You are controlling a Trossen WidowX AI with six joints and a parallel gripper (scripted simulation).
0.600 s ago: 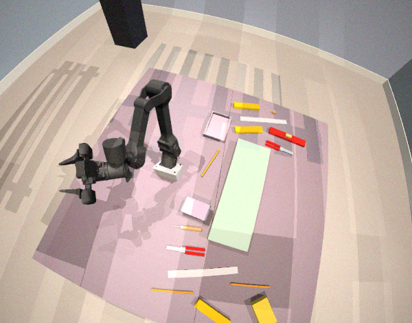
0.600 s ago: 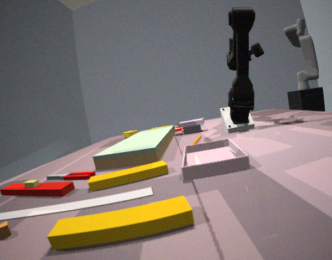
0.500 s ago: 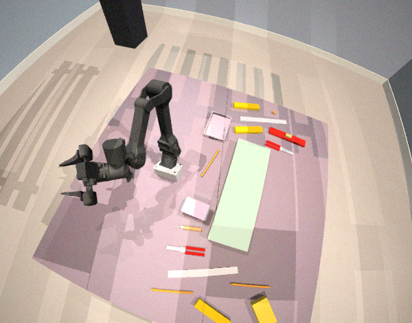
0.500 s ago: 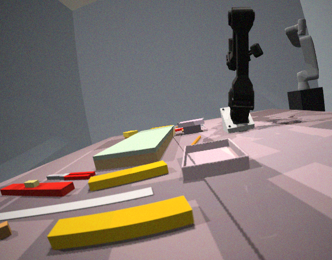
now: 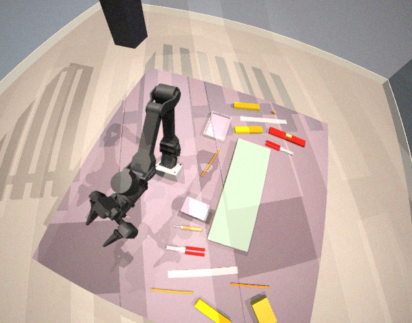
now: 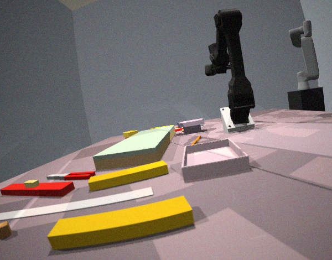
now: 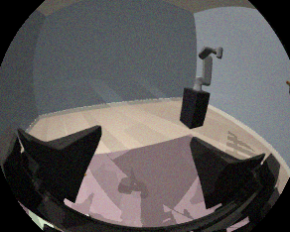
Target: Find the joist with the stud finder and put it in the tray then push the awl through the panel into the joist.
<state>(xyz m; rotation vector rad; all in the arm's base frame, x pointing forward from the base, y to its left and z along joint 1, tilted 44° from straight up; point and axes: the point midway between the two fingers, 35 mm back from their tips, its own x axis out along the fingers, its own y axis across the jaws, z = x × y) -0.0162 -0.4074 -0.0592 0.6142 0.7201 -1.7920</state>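
My gripper tip is now 27 cm above the stud finder, 25 cm short of it and 22 cm to the right of it. Also, from my gripper tip: red level 79 cm to the left, 59 cm ahead, 27 cm below; then tray 69 cm to the left, 27 cm below, 19 cm ahead; then awl 28 cm below, 22 cm ahead, 13 cm to the left.
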